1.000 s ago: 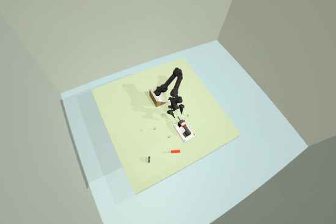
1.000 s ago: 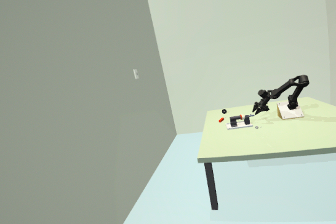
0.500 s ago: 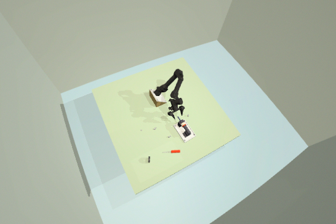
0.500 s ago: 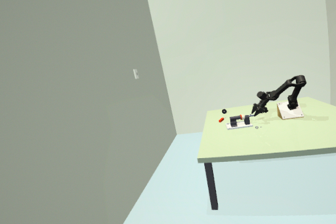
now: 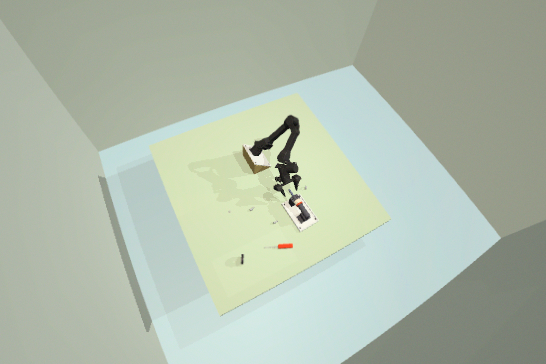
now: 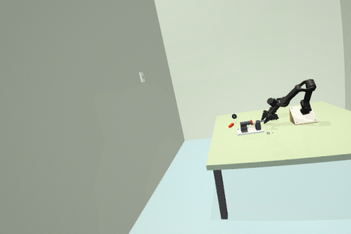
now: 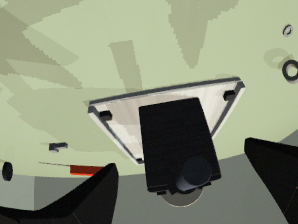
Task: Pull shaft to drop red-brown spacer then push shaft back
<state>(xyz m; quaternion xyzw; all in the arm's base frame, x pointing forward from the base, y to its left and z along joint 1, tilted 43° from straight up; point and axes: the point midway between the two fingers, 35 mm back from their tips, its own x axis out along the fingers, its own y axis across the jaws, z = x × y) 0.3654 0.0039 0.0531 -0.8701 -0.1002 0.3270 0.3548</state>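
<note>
The shaft lies 40 mm ahead of my gripper tip and 10 mm above it. Also, from my gripper tip: red-brown spacer 90 mm ahead, 10 mm above; red-handled screwdriver 230 mm ahead, 260 mm to the right, 60 mm below; black disc 180 mm ahead, 500 mm to the right, 40 mm below.
</note>
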